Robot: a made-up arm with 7 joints. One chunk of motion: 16 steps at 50 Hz.
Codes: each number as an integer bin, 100 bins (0 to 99) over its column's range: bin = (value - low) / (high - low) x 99, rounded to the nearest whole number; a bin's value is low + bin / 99 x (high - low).
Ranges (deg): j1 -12..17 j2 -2..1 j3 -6..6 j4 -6..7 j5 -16..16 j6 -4..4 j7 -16..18
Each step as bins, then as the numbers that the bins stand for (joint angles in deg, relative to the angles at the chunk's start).
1 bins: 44 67 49 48 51 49 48
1 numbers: 0.89 0.03 -0.06 0.30 0.48 -0.04 0.48
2 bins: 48 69 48 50 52 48 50
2 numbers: 2.06 0.09 -0.18 0.57 0.81 -0.12 1.17
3 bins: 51 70 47 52 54 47 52
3 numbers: 2.94 0.12 -0.30 0.83 1.45 -0.20 1.86
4 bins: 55 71 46 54 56 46 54
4 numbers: 4.11 0.15 -0.42 1.09 2.10 -0.28 2.55
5 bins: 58 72 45 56 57 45 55
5 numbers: 4.99 0.18 -0.55 1.35 2.42 -0.36 2.89
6 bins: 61 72 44 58 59 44 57
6 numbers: 5.87 0.18 -0.67 1.62 3.07 -0.44 3.58
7 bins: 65 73 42 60 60 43 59
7 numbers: 7.04 0.21 -0.91 1.88 3.39 -0.53 4.26
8 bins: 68 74 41 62 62 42 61
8 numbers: 7.92 0.24 -1.03 2.14 4.04 -0.61 4.95
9 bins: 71 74 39 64 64 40 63
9 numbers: 8.80 0.24 -1.27 2.40 4.69 -0.77 5.64
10 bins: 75 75 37 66 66 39 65
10 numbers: 9.97 0.27 -1.52 2.67 5.33 -0.85 6.32
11 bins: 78 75 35 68 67 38 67
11 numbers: 10.85 0.27 -1.76 2.93 5.66 -0.93 7.01
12 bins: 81 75 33 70 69 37 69
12 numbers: 11.73 0.27 -2.00 3.19 6.30 -1.01 7.70
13 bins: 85 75 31 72 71 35 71
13 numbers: 12.90 0.27 -2.24 3.45 6.95 -1.17 8.38
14 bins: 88 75 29 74 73 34 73
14 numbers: 13.78 0.27 -2.48 3.72 7.60 -1.25 9.07
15 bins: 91 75 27 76 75 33 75
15 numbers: 14.66 0.27 -2.73 3.98 8.24 -1.33 9.76
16 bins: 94 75 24 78 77 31 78
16 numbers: 15.54 0.27 -3.09 4.24 8.89 -1.49 10.79
